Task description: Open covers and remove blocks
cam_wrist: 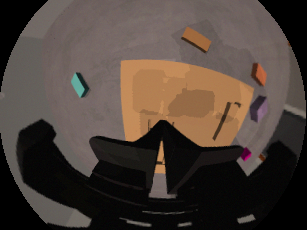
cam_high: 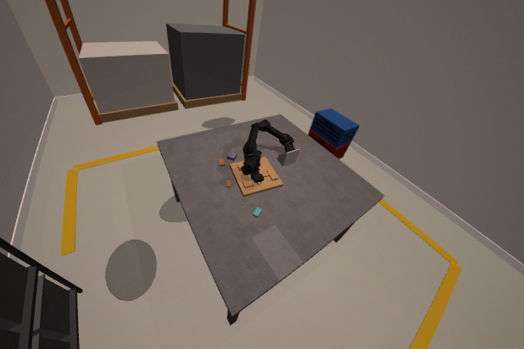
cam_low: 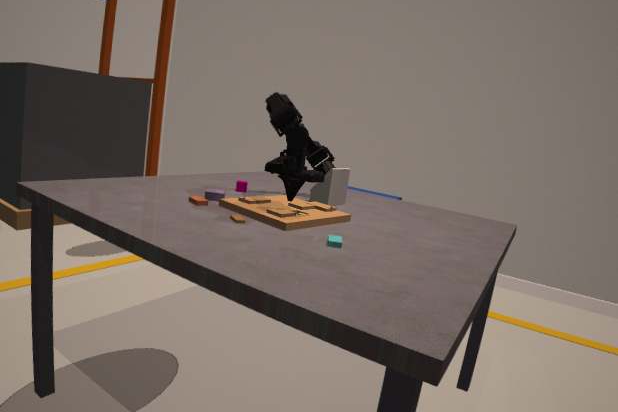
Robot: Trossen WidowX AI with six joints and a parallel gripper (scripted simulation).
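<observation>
My gripper tip is 70 mm to the left of the tan puzzle board, 60 mm past it and 40 mm above it. The rest, counted from my gripper tip: teal block: 210 mm to the left, 60 mm ahead, 50 mm below; then purple block: 300 mm to the right, 50 mm below, 30 mm ahead; then orange block: 270 mm to the right, 120 mm ahead, 50 mm below.
</observation>
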